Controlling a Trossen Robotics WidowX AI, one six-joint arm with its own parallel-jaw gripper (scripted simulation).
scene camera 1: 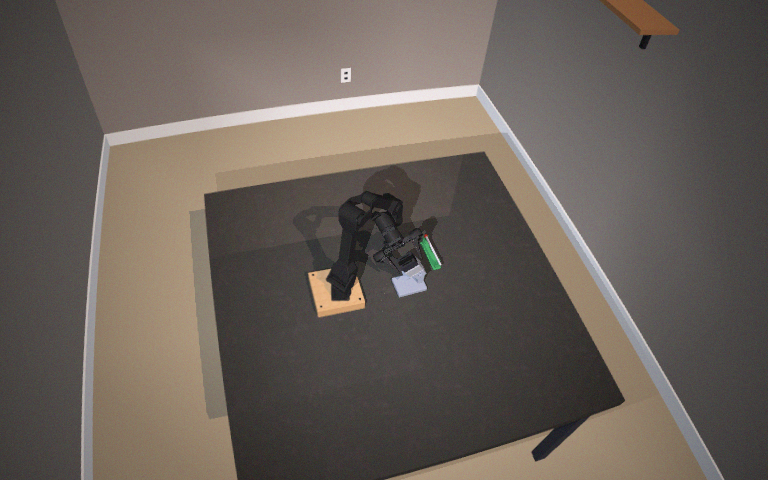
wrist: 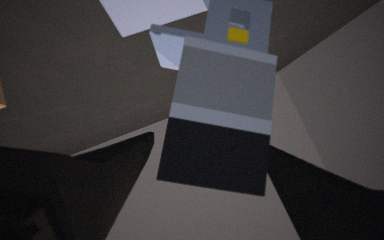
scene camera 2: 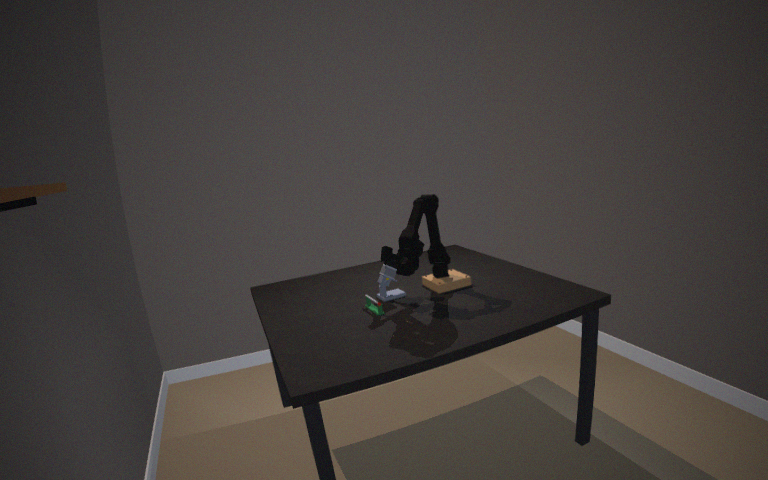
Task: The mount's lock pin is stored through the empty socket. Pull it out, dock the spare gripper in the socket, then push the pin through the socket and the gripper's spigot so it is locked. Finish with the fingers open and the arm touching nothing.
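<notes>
Gripper open, holding nothing. A spare gripper is also present.
</notes>
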